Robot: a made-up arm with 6 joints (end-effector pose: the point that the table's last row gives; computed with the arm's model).
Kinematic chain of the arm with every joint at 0, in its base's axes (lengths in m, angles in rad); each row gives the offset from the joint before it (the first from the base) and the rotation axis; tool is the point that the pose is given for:
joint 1: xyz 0 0 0.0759 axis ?
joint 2: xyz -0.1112 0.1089 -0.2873 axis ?
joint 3: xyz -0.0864 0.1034 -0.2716 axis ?
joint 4: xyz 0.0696 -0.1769 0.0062 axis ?
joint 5: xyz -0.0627 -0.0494 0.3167 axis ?
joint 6: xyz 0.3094 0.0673 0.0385 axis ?
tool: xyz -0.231 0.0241 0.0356
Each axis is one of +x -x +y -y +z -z.
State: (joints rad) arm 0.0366 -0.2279 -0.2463 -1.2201 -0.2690 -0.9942
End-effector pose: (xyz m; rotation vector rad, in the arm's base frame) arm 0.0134 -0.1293 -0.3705 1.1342 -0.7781 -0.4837
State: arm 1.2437 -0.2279 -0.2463 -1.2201 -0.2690 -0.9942
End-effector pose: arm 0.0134 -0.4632 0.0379 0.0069 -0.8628 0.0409
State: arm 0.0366 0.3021 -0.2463 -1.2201 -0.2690 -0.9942
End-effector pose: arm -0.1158 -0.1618 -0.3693 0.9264 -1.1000 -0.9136
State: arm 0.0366 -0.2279 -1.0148 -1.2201 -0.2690 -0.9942
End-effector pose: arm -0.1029 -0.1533 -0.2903 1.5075 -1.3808 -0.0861
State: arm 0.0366 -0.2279 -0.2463 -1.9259 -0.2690 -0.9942
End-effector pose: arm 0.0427 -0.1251 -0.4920 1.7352 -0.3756 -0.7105
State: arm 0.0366 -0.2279 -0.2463 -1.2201 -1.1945 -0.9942
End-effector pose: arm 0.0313 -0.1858 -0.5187 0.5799 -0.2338 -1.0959
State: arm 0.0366 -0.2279 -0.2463 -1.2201 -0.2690 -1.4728
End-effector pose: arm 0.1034 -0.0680 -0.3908 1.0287 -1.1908 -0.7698
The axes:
joint 1: -x
joint 2: -z
joint 3: +y
joint 4: -x
joint 5: +z
joint 6: +y

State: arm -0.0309 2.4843 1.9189 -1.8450 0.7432 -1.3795
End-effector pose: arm -0.2669 0.3273 -0.6279 0.1882 0.4338 2.0022
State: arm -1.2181 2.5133 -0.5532 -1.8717 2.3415 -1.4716
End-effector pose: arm 0.0059 0.7735 0.2830 -0.5775 -2.2928 0.2440
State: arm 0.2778 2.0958 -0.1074 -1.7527 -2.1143 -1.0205
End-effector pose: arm -0.2610 0.0278 -0.7756 -1.1793 0.0117 2.4502
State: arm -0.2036 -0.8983 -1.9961 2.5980 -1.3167 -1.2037
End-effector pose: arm -0.3413 0.2046 -0.3128 1.3964 1.0240 1.8732
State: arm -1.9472 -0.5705 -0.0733 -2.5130 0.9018 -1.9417
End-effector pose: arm 0.1511 0.5057 0.0852 -0.8932 -0.8799 1.3371
